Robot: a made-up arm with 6 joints. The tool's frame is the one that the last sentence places.
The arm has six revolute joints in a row. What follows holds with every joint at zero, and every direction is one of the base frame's.
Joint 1 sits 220.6 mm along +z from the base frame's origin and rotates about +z.
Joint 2 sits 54.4 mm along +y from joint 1 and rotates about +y.
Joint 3 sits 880.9 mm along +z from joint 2 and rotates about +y.
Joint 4 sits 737.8 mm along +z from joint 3 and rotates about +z.
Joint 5 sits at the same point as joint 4 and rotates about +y.
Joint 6 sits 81.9 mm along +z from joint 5 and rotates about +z.
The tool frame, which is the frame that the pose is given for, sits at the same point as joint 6; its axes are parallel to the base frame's.
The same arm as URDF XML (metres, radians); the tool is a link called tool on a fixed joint. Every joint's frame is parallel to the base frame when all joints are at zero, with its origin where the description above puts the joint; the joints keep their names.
<robot name="arm">
<link name="base"/>
<link name="link1"/>
<link name="link2"/>
<link name="link3"/>
<link name="link4"/>
<link name="link5"/>
<link name="link6"/>
<link name="tool"/>
<joint name="joint 1" type="continuous"><parent link="base"/><child link="link1"/><origin xyz="0 0 0.2206" rpy="0 0 0"/><axis xyz="0 0 1"/></joint>
<joint name="joint 2" type="continuous"><parent link="link1"/><child link="link2"/><origin xyz="0 0.0544 0" rpy="0 0 0"/><axis xyz="0 1 0"/></joint>
<joint name="joint 3" type="continuous"><parent link="link2"/><child link="link3"/><origin xyz="0 0 0.8809" rpy="0 0 0"/><axis xyz="0 1 0"/></joint>
<joint name="joint 4" type="continuous"><parent link="link3"/><child link="link4"/><origin xyz="0 0 0.7378" rpy="0 0 0"/><axis xyz="0 0 1"/></joint>
<joint name="joint 5" type="continuous"><parent link="link4"/><child link="link5"/><origin xyz="0 0 0" rpy="0 0 0"/><axis xyz="0 1 0"/></joint>
<joint name="joint 6" type="continuous"><parent link="link5"/><child link="link6"/><origin xyz="0 0 0.0819" rpy="0 0 0"/><axis xyz="0 0 1"/></joint>
<joint name="tool_joint" type="fixed"><parent link="link6"/><child link="tool"/><origin xyz="0 0 0" rpy="0 0 0"/></joint>
</robot>

